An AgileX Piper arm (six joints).
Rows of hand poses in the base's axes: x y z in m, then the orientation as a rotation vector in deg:
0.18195 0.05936 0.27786 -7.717 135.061 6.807
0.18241 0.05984 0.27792 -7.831 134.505 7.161
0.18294 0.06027 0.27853 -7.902 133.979 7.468
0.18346 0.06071 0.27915 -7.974 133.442 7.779
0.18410 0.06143 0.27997 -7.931 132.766 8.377
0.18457 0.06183 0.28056 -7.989 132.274 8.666
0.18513 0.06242 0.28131 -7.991 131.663 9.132
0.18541 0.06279 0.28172 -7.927 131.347 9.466
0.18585 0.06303 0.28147 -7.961 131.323 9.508
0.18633 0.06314 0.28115 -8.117 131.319 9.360
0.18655 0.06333 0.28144 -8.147 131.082 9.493
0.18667 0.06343 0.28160 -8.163 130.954 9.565
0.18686 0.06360 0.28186 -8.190 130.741 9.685
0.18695 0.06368 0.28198 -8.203 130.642 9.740
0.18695 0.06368 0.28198 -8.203 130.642 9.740
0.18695 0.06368 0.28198 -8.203 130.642 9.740
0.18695 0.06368 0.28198 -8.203 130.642 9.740
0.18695 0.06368 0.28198 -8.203 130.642 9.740
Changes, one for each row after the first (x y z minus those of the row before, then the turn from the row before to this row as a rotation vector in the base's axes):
0.00046 0.00048 0.00006 0.264 -0.526 0.192
0.00053 0.00043 0.00061 0.241 -0.499 0.147
0.00052 0.00044 0.00062 0.246 -0.509 0.150
0.00064 0.00072 0.00082 0.501 -0.622 0.157
0.00047 0.00040 0.00059 0.232 -0.465 0.134
0.00056 0.00059 0.00075 0.389 -0.566 0.150
0.00028 0.00037 0.00041 0.290 -0.283 0.061
0.00044 0.00024 -0.00025 0.021 -0.020 0.038
0.00048 0.00011 -0.00032 -0.157 -0.019 0.065
0.00022 0.00019 0.00029 0.108 -0.224 0.064
0.00012 0.00010 0.00016 0.058 -0.121 0.035
0.00019 0.00017 0.00026 0.097 -0.201 0.058
0.00009 0.00008 0.00012 0.045 -0.093 0.027
0.00000 0.00000 0.00000 0.000 0.000 0.000
0.00000 0.00000 0.00000 0.000 0.000 0.000
0.00000 0.00000 0.00000 0.000 0.000 0.000
0.00000 0.00000 0.00000 0.000 0.000 0.000

